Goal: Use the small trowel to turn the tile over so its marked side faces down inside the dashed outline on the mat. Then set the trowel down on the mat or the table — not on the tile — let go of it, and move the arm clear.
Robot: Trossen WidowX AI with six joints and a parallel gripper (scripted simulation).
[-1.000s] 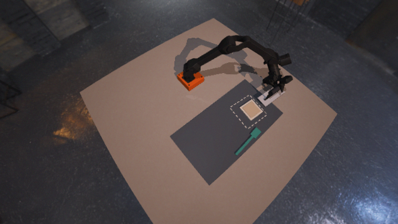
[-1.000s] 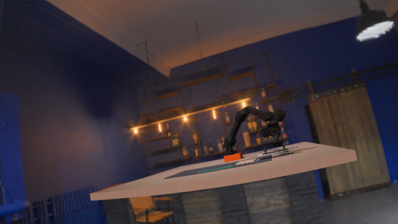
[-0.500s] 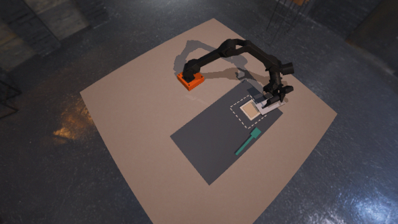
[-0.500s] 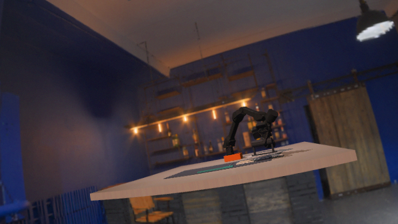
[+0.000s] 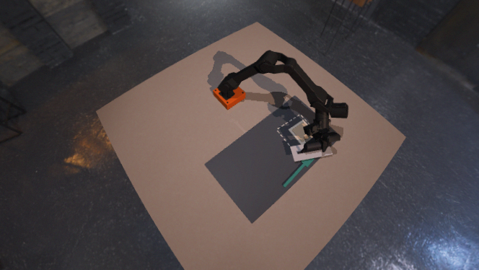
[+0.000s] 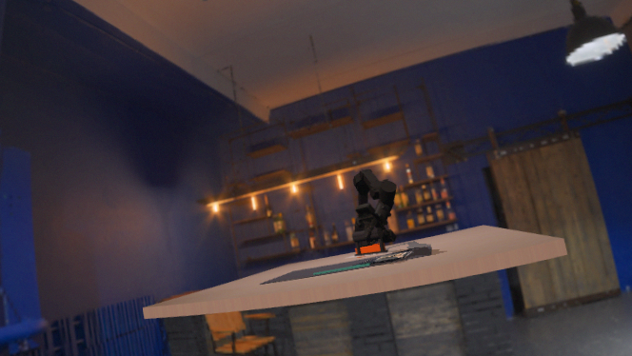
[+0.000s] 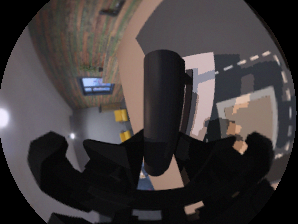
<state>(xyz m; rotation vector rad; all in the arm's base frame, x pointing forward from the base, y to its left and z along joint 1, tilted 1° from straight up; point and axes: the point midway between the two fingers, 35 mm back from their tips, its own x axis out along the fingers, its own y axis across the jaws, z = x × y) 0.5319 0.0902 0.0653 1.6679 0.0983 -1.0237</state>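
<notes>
Right now my gripper tip is 1 cm past the small teal trowel, 9 cm to the left of it and 8 cm above it. The rest, counted from my gripper tip: square tile: 13 cm behind, 6 cm to the left, 8 cm below; then dark grey mat: 15 cm behind, 11 cm to the right, 10 cm below.
</notes>
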